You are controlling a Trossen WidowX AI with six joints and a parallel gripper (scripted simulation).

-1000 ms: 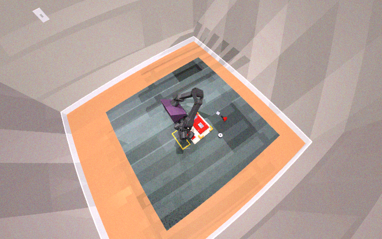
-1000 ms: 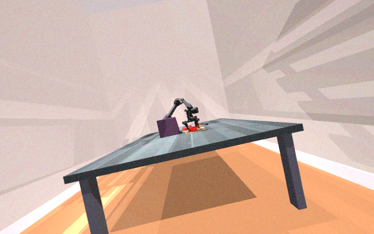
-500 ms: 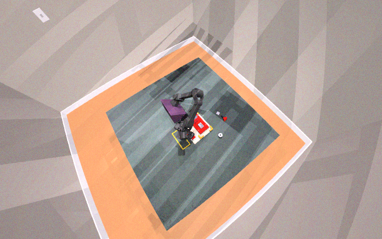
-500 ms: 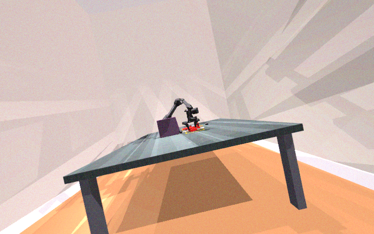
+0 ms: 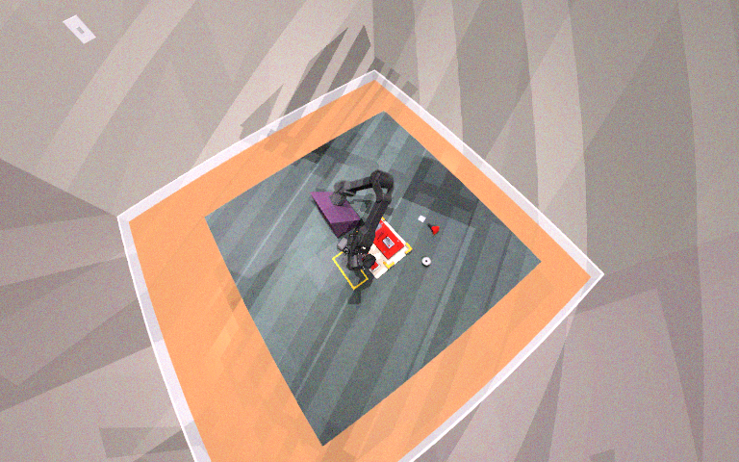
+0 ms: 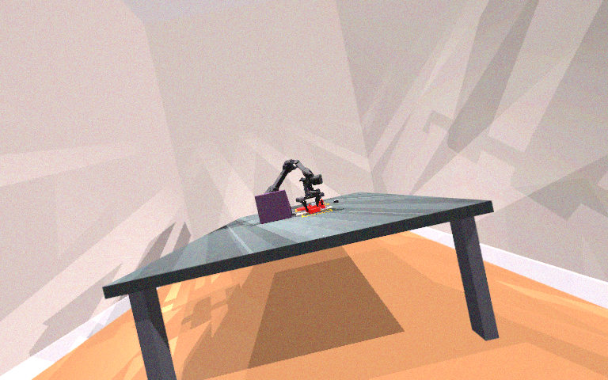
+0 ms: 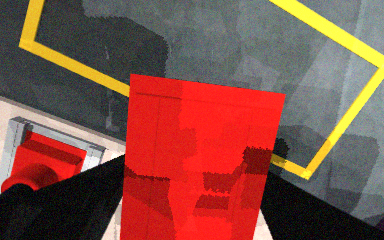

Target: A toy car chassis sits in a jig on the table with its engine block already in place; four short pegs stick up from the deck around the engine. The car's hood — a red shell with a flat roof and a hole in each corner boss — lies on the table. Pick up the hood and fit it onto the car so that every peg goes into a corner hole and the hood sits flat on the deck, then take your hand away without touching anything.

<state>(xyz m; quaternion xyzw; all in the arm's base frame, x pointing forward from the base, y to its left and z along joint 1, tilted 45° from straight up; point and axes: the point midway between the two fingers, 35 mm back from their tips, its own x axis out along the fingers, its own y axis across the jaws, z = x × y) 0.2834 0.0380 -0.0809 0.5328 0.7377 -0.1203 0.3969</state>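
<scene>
Right now the white jig plate is 10 mm behind my gripper tip and 140 mm to the left of it. Round my gripper tip: red hood 10 mm above.
</scene>
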